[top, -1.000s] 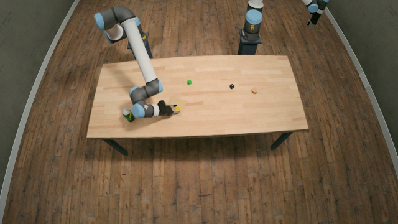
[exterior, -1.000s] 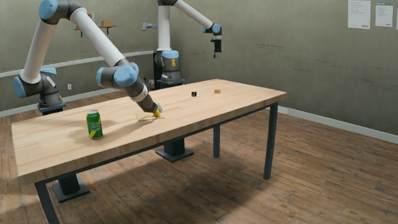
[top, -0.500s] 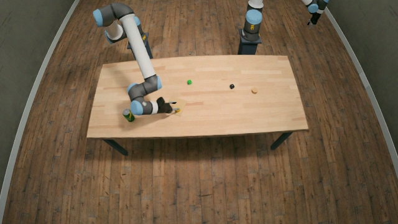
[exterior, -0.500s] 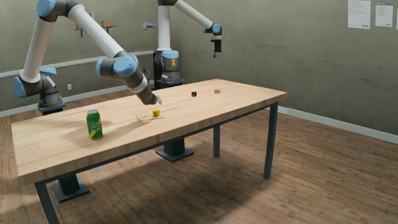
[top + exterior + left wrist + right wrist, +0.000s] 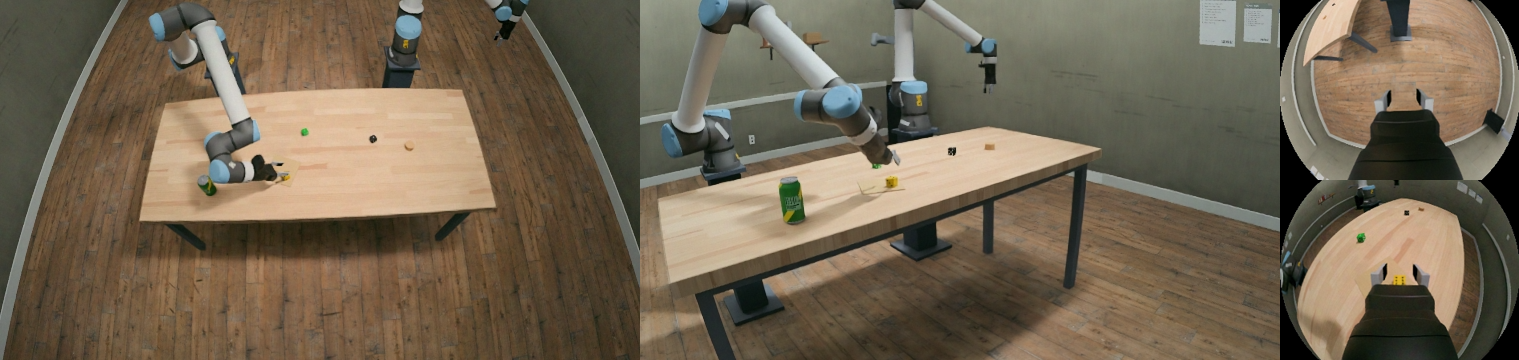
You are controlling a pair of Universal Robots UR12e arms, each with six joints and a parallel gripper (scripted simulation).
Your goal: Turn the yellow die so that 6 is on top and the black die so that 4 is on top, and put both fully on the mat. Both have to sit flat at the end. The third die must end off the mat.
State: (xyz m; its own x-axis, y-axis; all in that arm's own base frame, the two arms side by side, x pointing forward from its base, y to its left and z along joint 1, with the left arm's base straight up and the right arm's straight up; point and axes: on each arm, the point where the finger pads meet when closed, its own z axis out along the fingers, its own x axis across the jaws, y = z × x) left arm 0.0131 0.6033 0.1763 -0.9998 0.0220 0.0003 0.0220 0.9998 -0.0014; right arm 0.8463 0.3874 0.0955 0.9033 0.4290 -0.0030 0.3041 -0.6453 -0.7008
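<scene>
Now: the black die 200 mm behind my right hand, 430 mm to the left of it and 80 mm below it. Round my right hand: green die (250 mm behind, 90 mm to the left, 80 mm below); tan mat (40 mm behind, 20 mm to the right, 90 mm below); yellow die (10 mm to the left, 80 mm below).
</scene>
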